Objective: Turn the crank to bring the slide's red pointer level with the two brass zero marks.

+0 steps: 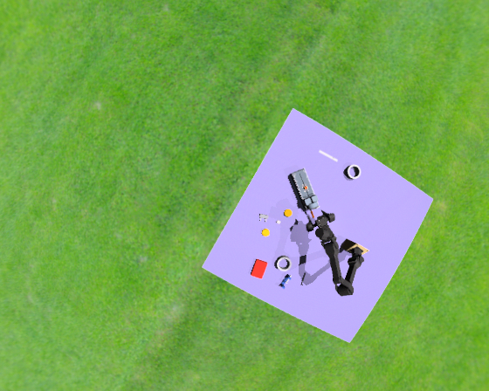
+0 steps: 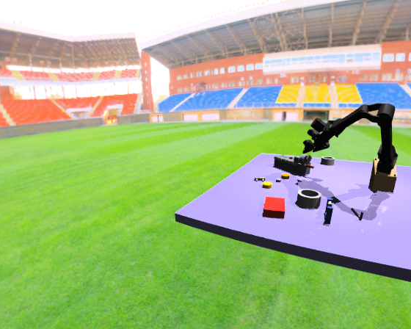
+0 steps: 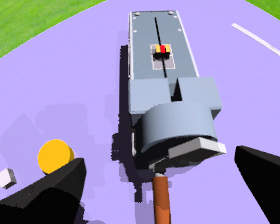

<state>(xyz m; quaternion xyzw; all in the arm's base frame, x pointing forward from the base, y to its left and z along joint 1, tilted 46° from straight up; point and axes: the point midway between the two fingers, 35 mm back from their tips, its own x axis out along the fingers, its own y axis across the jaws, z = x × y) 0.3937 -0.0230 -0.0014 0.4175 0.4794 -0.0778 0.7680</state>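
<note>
Now: gripper tip 2 cm past the brown crank handle, 1 cm to the right of it and 8 cm above it. Round my gripper tip: red pointer (12 cm ahead, 10 cm to the right, 7 cm below); then white bar (10 cm ahead, 40 cm to the right, 15 cm below); then small grey bracket (22 cm ahead, 22 cm to the left, 14 cm below).
</note>
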